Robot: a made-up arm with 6 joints. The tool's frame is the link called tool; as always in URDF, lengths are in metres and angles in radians.
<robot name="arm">
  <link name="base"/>
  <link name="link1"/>
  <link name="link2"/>
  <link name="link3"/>
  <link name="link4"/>
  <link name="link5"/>
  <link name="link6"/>
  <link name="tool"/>
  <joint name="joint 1" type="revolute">
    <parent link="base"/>
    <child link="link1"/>
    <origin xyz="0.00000 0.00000 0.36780" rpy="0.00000 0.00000 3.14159"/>
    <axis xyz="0 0 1"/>
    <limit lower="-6.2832" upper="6.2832" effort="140" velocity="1.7"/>
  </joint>
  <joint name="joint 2" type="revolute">
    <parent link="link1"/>
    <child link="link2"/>
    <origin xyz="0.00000 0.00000 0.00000" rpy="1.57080 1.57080 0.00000"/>
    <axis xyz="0 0 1"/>
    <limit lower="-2.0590" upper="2.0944" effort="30" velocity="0.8"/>
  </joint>
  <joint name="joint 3" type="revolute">
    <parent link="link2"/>
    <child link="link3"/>
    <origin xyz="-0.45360 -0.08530 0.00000"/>
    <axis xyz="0 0 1"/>
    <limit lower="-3.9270" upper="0.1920" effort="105" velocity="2.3"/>
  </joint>
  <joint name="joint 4" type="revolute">
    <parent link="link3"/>
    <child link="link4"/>
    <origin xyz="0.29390 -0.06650 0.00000" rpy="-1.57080 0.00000 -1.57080"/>
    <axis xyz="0 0 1"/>
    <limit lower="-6.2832" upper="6.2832" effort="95" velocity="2"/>
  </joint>
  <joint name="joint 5" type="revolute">
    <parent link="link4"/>
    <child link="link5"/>
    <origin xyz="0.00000 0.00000 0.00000" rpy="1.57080 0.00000 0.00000"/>
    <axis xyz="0 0 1"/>
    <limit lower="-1.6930" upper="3.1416" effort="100" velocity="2.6"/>
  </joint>
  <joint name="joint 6" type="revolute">
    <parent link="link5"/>
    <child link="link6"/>
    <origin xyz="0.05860 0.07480 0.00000" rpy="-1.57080 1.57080 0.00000"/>
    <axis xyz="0 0 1"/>
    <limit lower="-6.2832" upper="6.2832" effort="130" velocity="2.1"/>
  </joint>
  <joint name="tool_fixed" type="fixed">
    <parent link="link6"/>
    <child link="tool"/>
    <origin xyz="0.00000 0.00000 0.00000" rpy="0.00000 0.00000 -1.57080"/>
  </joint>
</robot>
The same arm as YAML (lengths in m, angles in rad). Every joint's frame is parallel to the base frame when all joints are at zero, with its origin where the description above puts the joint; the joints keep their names.
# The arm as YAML. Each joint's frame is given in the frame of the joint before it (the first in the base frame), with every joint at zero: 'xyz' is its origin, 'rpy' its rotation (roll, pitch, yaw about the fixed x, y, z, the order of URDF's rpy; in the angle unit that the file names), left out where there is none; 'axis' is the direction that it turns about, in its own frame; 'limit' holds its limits. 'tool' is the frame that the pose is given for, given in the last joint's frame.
units:
  length: m
  angle: rad
joints:
  - name: joint 1
    type: revolute
    origin:
      xyz: [0.0, 0.0, 0.3678]
    axis: [0.0, 0.0, 1.0]
    limit:
      lower: -6.2832
      upper: 6.2832
  - name: joint 2
    type: revolute
    origin:
      xyz: [0.0, 0.0, 0.0]
    axis: [0.0, 1.0, 0.0]
    limit:
      lower: -2.059
      upper: 2.0944
  - name: joint 3
    type: revolute
    origin:
      xyz: [0.0853, 0.0, 0.4536]
    axis: [0.0, 1.0, 0.0]
    limit:
      lower: -3.927
      upper: 0.192
  - name: joint 4
    type: revolute
    origin:
      xyz: [0.0665, 0.0, -0.2939]
    axis: [0.0, 0.0, -1.0]
    limit:
      lower: -6.2832
      upper: 6.2832
  - name: joint 5
    type: revolute
    origin:
      xyz: [0.0, 0.0, 0.0]
    axis: [0.0, 1.0, 0.0]
    limit:
      lower: -1.693
      upper: 3.1416
  - name: joint 6
    type: revolute
    origin:
      xyz: [0.0586, 0.0, -0.0748]
    axis: [0.0, 0.0, -1.0]
    limit:
      lower: -6.2832
      upper: 6.2832
tool:
  origin:
    xyz: [0.0, 0.0, 0.0]
    rpy: [3.1416, 0.0, 0.0]

